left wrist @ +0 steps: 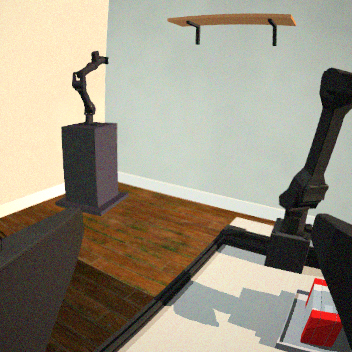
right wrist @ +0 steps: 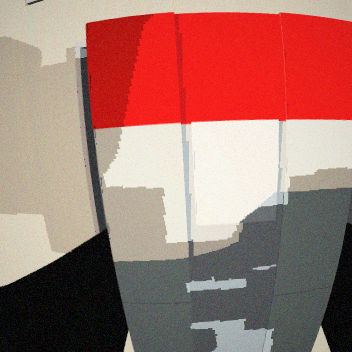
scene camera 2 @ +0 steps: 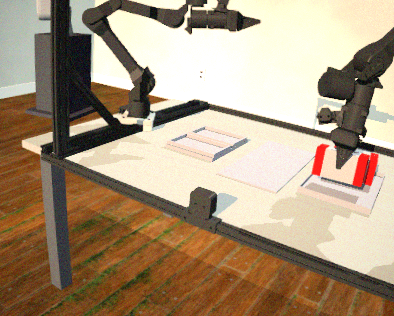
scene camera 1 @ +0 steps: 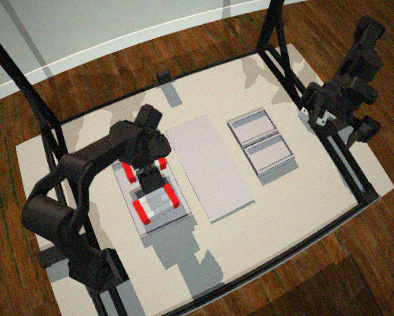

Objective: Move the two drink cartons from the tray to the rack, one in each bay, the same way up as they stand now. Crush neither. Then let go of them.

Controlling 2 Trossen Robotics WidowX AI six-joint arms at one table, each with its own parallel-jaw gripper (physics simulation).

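Places are measured from the left arm's base along level axes (x back, y right, z up), in metres.
Pixels of known places: left gripper, fingertip midpoint: (left wrist: 202, 224) (scene camera 2: 258, 21) (scene camera 1: 329, 138); right gripper, fingertip midpoint: (right wrist: 216, 221) (scene camera 2: 339, 167) (scene camera 1: 145, 166); left arm's base, link origin: (scene camera 2: 138, 115); right arm's base, link origin: (left wrist: 292, 228) (scene camera 1: 98, 272).
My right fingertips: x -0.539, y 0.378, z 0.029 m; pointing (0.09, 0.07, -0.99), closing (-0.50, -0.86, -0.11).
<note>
For each thing: its top centre in the pictures, then the offset to it from my right fingertips. "pt": a spot on its surface instead. Level surfaces: height alone.
- grey tray, top centre: (left wrist: 346, 326) (scene camera 2: 345, 179) (scene camera 1: 149, 188) dx -0.041, dy -0.041, dz -0.049 m
- farther carton, top centre: (right wrist: 215, 314) (scene camera 2: 344, 150) (scene camera 1: 142, 161) dx -0.001, dy +0.000, dz +0.044 m
- nearer carton, top centre: (left wrist: 328, 298) (scene camera 1: 155, 202) dx -0.073, dy -0.092, dz +0.009 m
- two-bay rack, top centre: (scene camera 2: 208, 138) (scene camera 1: 262, 138) dx +0.309, dy -0.254, dz -0.045 m
- flat pale mat, surface height: dz -0.061 m
- small black block, surface spot: (scene camera 2: 202, 200) (scene camera 1: 161, 72) pt dx +0.328, dy +0.183, dz -0.023 m
Two white drink cartons with red ends are at the grey tray (scene camera 1: 169, 219) (scene camera 2: 322, 194). My right gripper (scene camera 1: 149, 183) (scene camera 2: 342, 164) (right wrist: 216, 221) comes down from above and is shut on the farther carton (scene camera 1: 128, 172) (scene camera 2: 319, 158) (right wrist: 230, 70), holding it a little above the tray floor. The nearer carton (scene camera 1: 155, 202) lies on the tray. A carton (left wrist: 321, 326) also shows in the left wrist view. The two-bay rack (scene camera 1: 260, 138) (scene camera 2: 208, 140) stands empty on the other side of the table. My left gripper (scene camera 2: 255, 22) (left wrist: 202, 224) is open and empty, high up and far from the tray.
A flat pale mat (scene camera 1: 209, 166) (scene camera 2: 268, 164) lies between tray and rack. A small black block (scene camera 1: 164, 76) (scene camera 2: 202, 200) sits on the table's edge. Black frame posts (scene camera 1: 272, 25) (scene camera 2: 59, 78) rise at the corners.
</note>
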